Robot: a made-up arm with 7 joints. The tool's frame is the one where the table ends. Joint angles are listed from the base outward.
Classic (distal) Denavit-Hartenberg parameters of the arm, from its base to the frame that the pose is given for. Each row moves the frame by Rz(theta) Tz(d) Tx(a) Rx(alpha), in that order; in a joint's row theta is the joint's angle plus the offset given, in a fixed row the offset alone. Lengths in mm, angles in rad.
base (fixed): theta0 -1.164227, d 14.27, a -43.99, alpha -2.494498
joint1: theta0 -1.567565, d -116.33, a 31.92, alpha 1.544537
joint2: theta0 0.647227, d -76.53, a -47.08, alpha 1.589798
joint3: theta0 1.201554, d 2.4, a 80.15, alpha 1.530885
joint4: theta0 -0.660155, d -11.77, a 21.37, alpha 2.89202
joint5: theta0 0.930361, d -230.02, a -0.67, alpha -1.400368
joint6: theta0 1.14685, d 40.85, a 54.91, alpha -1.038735
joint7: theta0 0, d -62.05, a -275.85, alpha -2.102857
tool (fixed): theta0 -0.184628, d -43.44, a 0, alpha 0
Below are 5 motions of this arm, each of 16 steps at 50 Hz.
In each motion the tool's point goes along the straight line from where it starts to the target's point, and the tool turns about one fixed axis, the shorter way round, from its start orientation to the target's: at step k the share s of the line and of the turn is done. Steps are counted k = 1, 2, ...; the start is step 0. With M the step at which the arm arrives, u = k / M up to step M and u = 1 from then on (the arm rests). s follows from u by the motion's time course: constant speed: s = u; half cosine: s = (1 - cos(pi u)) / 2; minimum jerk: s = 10 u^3 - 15 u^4 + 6 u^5.
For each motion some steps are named. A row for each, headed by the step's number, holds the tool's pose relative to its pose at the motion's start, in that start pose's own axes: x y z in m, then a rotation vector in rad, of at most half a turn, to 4 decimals.
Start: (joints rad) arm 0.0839 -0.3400 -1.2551 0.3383 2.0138 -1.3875 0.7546
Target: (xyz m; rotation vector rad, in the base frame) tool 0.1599 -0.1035 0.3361 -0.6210 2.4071 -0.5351
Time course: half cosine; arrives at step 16
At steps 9, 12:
9: 0.0282 -0.0241 0.0274 -0.0270 0.1595 0.0960
12: 0.0403 -0.0345 0.0392 -0.0385 0.2278 0.1371

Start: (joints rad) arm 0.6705 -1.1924 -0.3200 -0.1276 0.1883 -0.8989 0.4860
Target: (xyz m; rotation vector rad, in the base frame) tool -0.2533 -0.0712 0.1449 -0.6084 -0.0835 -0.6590
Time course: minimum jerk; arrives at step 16
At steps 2, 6, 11, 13, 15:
2: -0.0002 -0.0002 -0.0004 0.0031 -0.0016 0.0000
6: -0.0035 -0.0042 -0.0068 0.0535 -0.0267 -0.0004
11: -0.0105 -0.0127 -0.0202 0.1594 -0.0795 -0.0012
13: -0.0121 -0.0147 -0.0234 0.1849 -0.0922 -0.0014
15: -0.0127 -0.0154 -0.0246 0.1939 -0.0967 -0.0015

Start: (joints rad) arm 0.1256 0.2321 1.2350 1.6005 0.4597 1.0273 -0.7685
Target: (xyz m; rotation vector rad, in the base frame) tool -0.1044 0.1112 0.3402 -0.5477 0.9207 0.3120
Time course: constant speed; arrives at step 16
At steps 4, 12, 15, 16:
4: 0.0122 -0.0034 0.0192 -0.0129 0.0863 -0.0136
12: 0.0367 -0.0102 0.0577 -0.0386 0.2588 -0.0409
15: 0.0458 -0.0128 0.0722 -0.0483 0.3235 -0.0512
16: 0.0489 -0.0136 0.0770 -0.0515 0.3451 -0.0546

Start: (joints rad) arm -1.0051 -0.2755 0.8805 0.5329 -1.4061 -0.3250 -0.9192
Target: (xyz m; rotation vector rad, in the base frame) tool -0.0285 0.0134 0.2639 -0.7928 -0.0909 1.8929
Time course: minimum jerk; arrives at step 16
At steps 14, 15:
14: -0.0030 0.1374 -0.0754 0.2011 -0.2625 -0.9311
15: -0.0031 0.1393 -0.0764 0.2040 -0.2662 -0.9442

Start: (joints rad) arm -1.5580 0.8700 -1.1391 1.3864 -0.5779 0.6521 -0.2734
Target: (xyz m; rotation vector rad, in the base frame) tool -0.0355 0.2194 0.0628 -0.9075 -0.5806 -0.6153
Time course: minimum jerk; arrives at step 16
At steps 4, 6, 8, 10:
4: -0.0024 0.0045 0.0028 -0.0233 0.0199 -0.0105
6: -0.0064 0.0119 0.0074 -0.0618 0.0529 -0.0279
8: -0.0116 0.0216 0.0135 -0.1124 0.0961 -0.0506
10: -0.0168 0.0313 0.0196 -0.1629 0.1392 -0.0734

